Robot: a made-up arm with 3 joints.
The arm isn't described. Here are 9 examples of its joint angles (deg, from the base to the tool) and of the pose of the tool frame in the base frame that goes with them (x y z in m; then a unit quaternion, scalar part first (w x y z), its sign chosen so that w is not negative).
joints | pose
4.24 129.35 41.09 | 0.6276 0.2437 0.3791 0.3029 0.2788 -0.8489 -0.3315
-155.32 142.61 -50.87 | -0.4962 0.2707 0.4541 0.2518 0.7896 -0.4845 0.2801
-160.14 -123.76 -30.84 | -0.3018 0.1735 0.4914 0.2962 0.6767 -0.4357 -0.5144
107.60 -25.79 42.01 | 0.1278 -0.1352 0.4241 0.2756 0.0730 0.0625 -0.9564
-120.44 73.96 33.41 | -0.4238 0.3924 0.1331 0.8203 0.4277 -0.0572 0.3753
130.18 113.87 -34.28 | -0.2661 -0.3451 0.5724 0.0364 0.8626 0.2867 0.4152
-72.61 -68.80 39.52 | -0.0657 0.3778 0.3997 0.6729 -0.6033 0.3026 0.3027
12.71 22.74 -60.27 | 0.5051 0.1673 0.2614 0.8629 -0.1824 -0.3509 0.3146
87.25 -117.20 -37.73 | 0.1155 -0.1027 0.5745 0.7392 0.5732 0.2825 -0.2126
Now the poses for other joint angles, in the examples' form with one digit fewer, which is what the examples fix.
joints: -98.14 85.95 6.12
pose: -0.226 0.584 0.130 0.726 0.468 -0.352 0.360
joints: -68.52 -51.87 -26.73
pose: -0.032 0.376 0.254 0.624 -0.160 0.401 0.651
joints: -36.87 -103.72 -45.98
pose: 0.138 0.376 0.377 0.528 0.020 0.736 0.424
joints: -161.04 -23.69 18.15
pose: -0.265 0.016 0.334 0.300 -0.217 0.128 0.920
